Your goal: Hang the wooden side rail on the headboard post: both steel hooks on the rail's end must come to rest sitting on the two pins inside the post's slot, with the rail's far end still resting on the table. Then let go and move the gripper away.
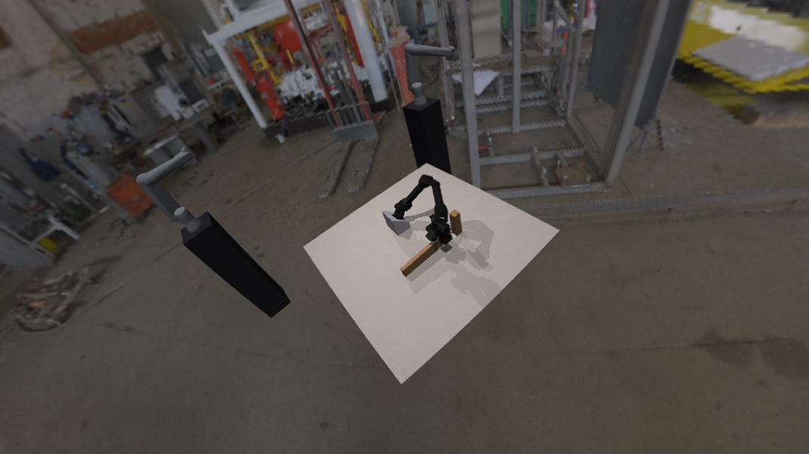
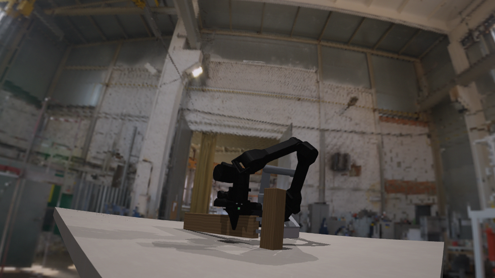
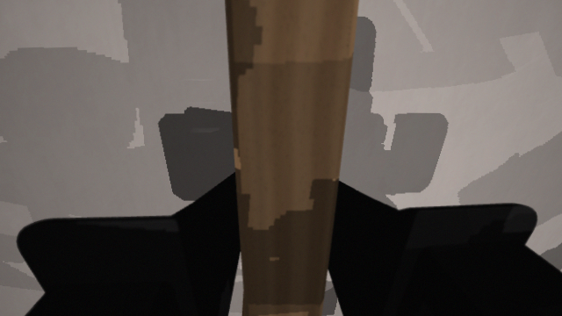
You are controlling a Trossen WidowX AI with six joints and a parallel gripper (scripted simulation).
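Right now my gripper tip is 15 cm to the right of the headboard post, 4 cm below it and 1 cm short of it.
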